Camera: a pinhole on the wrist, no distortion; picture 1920 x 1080 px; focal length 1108.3 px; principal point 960.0 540.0 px. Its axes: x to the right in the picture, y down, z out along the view. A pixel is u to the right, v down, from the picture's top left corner.
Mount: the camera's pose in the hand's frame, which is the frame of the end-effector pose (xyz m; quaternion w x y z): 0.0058 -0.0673 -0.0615 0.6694 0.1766 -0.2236 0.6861
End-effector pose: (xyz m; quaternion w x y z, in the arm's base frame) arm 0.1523 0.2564 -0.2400 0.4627 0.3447 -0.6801 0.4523
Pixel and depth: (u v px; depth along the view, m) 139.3 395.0 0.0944
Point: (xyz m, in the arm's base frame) 0.3105 0.2112 -0.1696
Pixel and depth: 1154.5 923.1 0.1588
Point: 0.2615 0.1360 -0.2705
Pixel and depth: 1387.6 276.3 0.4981
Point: 0.1306 -0.2476 -0.1815
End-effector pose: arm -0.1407 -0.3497 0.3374 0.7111 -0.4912 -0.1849 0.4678
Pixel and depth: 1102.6 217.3 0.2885
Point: -0.1612 -0.1960 0.5837
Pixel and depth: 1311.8 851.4 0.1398
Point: -0.1662 -0.3543 0.4729
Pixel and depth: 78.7 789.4 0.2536
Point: -0.0150 -0.4082 0.6921
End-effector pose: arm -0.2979 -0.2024 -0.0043 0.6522 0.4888 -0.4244 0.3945
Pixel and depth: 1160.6 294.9 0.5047
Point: -0.0947 -0.6568 0.0629
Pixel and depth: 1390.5 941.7 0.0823
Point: -0.2323 -0.2454 -0.0546
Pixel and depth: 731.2 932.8 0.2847
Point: -0.1042 -0.4048 -0.1662
